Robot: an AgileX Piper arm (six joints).
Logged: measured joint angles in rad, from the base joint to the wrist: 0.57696, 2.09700, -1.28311, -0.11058, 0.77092, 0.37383; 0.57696, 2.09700, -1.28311, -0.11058, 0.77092, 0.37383; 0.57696, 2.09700, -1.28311, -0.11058, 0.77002, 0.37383; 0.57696, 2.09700, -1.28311, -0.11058, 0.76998, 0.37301; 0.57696, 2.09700, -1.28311, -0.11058, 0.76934, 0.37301; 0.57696, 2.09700, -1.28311, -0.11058, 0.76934, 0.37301; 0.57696, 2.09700, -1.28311, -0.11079, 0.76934, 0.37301; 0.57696, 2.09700, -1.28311, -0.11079, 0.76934, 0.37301; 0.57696, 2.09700, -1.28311, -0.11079, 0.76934, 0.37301; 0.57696, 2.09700, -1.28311, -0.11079, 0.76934, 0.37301; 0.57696, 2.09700, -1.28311, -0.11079, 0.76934, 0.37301; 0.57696, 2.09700, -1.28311, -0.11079, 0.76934, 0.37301; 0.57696, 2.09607, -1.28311, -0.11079, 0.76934, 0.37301; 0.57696, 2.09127, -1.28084, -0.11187, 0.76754, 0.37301; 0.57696, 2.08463, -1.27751, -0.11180, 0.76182, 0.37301; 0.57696, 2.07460, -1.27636, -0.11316, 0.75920, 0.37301; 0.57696, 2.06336, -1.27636, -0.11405, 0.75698, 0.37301; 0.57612, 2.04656, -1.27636, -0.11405, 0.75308, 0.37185; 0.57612, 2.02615, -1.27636, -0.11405, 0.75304, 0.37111; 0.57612, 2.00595, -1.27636, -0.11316, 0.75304, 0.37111
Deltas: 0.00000, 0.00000, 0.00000, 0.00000, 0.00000, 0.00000; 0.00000, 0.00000, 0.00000, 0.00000, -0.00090, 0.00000; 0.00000, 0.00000, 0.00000, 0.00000, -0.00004, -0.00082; 0.00000, 0.00000, 0.00000, 0.00000, -0.00064, 0.00000; 0.00000, 0.00000, 0.00000, 0.00000, 0.00000, 0.00000; 0.00000, 0.00000, 0.00000, -0.00021, 0.00000, 0.00000; 0.00000, 0.00000, 0.00000, 0.00000, 0.00000, 0.00000; 0.00000, 0.00000, 0.00000, 0.00000, 0.00000, 0.00000; 0.00000, 0.00000, 0.00000, 0.00000, 0.00000, 0.00000; 0.00000, 0.00000, 0.00000, 0.00000, 0.00000, 0.00000; 0.00000, 0.00000, 0.00000, 0.00000, 0.00000, 0.00000; 0.00000, -0.00093, 0.00000, 0.00000, 0.00000, 0.00000; 0.00000, -0.00480, 0.00227, -0.00108, -0.00180, 0.00000; 0.00000, -0.00664, 0.00333, 0.00007, -0.00572, 0.00000; 0.00000, -0.01003, 0.00115, -0.00136, -0.00262, 0.00000; 0.00000, -0.01124, 0.00000, -0.00089, -0.00222, 0.00000; -0.00084, -0.01680, 0.00000, 0.00000, -0.00390, -0.00116; 0.00000, -0.02041, 0.00000, 0.00000, -0.00004, -0.00074; 0.00000, -0.02020, 0.00000, 0.00089, 0.00000, 0.00000
